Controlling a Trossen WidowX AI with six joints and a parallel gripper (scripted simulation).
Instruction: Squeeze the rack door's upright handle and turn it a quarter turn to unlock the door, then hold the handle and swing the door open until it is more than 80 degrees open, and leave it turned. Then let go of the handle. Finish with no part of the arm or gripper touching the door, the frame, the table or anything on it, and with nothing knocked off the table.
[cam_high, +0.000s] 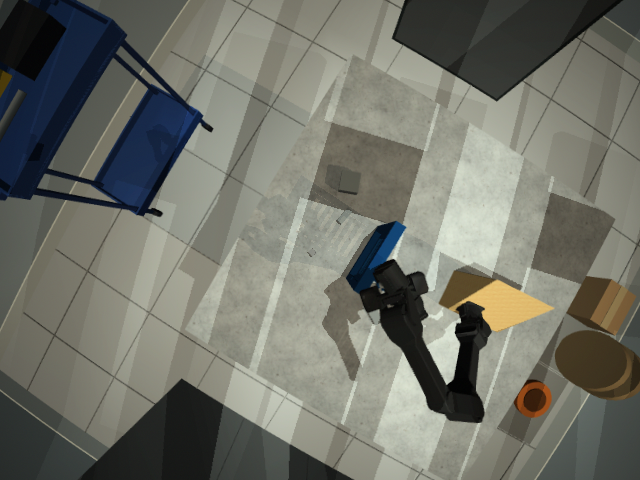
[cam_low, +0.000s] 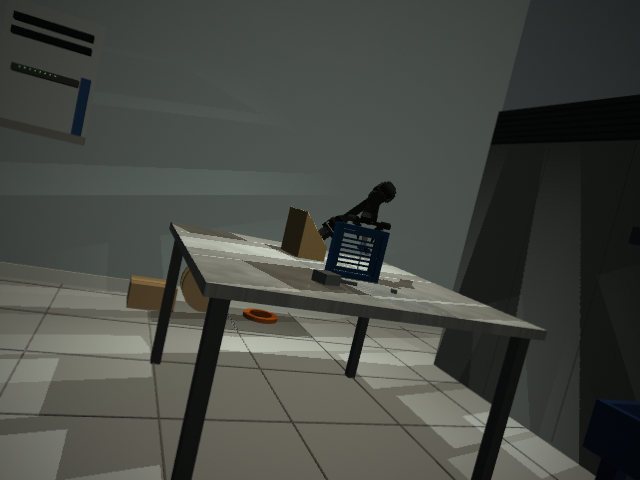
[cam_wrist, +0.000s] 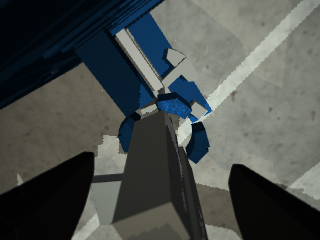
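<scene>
Now: gripper tip 3 cm above the grey handle and 1 cm to the left of it.
</scene>
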